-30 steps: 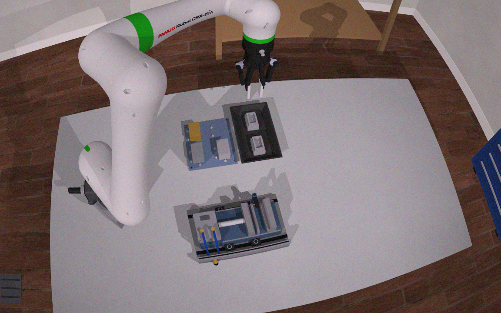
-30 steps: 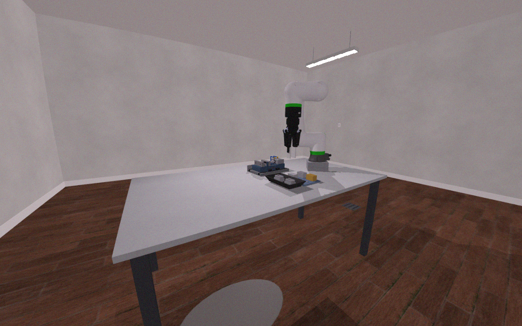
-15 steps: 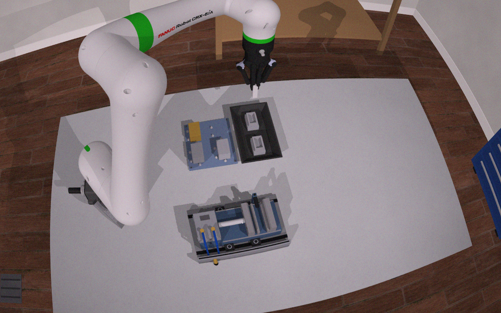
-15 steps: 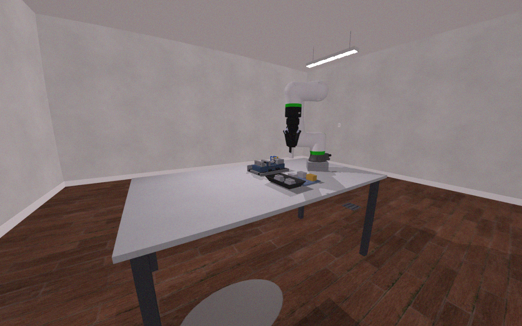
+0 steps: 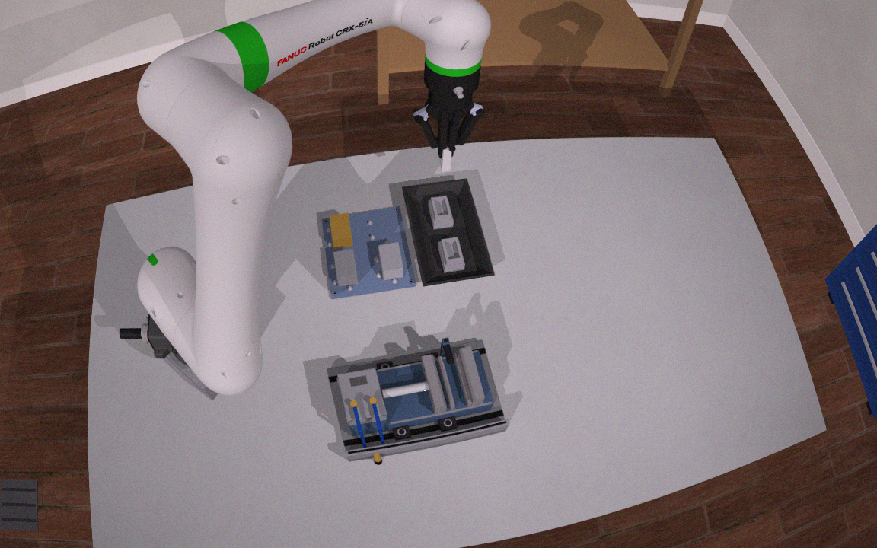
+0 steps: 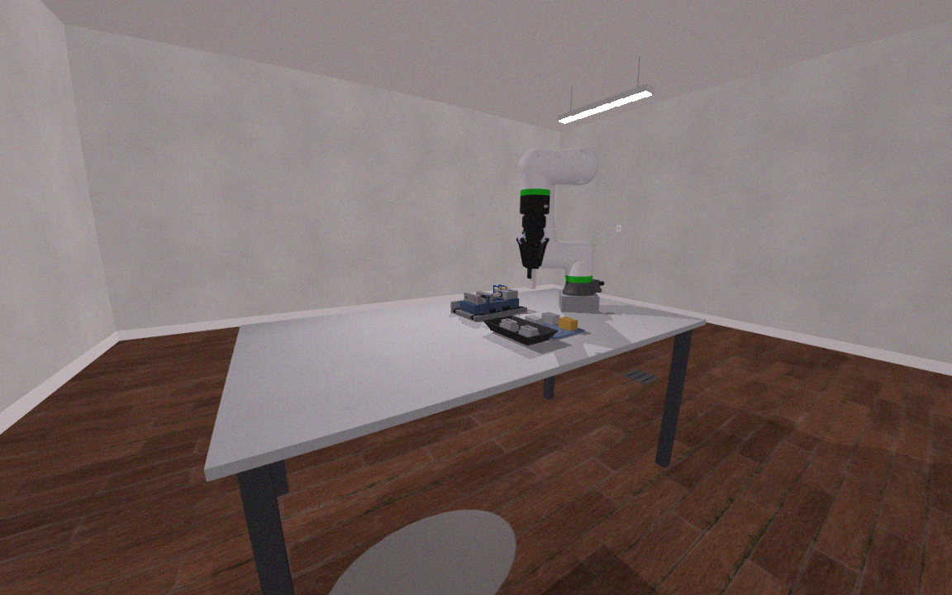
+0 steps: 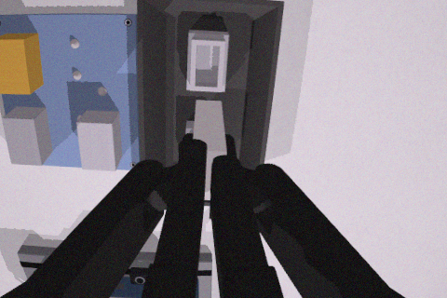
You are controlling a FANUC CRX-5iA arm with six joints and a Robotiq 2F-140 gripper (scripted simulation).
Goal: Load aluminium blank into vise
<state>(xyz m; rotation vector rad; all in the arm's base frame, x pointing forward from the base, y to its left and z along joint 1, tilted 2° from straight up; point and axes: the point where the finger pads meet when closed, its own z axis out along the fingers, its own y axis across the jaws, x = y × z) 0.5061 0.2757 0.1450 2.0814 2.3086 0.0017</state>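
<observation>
Right now the blue infeed plate is 210 mm below my hand, 160 mm behind it and 70 mm to the right of it. From my hand the other things lie so: fixed jaw (380 mm to the right, 140 mm below, 10 mm ahead); dark work stop rod (340 mm to the right, 120 mm below, 20 mm behind); brass blank (210 mm behind, 190 mm below, 30 mm to the right).
</observation>
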